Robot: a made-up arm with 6 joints.
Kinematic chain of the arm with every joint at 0, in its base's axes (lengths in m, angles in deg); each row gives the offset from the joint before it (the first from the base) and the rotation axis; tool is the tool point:
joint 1: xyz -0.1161 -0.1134 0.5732 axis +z
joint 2: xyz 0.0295 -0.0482 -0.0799 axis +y
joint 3: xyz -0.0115 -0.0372 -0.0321 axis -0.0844 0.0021 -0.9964
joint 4: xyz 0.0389 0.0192 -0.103 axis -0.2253 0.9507 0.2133
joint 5: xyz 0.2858 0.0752 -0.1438 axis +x
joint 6: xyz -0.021 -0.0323 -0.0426 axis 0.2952 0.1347 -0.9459
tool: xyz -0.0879 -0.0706 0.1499
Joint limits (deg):
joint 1: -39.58..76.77
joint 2: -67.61..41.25
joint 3: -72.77..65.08
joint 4: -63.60..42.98
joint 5: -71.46..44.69
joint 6: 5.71..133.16
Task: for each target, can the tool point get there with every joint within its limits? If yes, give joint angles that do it. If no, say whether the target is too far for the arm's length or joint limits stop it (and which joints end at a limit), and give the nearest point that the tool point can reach.
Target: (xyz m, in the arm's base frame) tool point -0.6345 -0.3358 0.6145
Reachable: no: joint limits stop it (at a limit: joint 2, joint 3, joint 5, joint 6) | nearest point -0.4013 -0.2358 0.4611 | short by 0.296 m
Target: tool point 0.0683 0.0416 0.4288
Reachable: yes | joints 35.25 -16.30 -1.54 -11.23 -38.00 39.93
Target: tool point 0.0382 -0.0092 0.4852
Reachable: yes | joints 3.97 -27.37 -44.12 -27.87 13.85 107.07
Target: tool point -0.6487 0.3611 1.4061
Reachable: no: too far | nearest point -0.1859 0.1152 0.7046 | short by 0.876 m
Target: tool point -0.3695 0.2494 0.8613
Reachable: no: joint limits stop it (at a limit: joint 1, joint 2, joint 5, joint 6) | nearest point -0.2103 0.1461 0.6728 | short by 0.267 m
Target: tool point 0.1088 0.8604 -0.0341
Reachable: no: too far | nearest point 0.0251 0.2679 0.2900 | short by 0.681 m
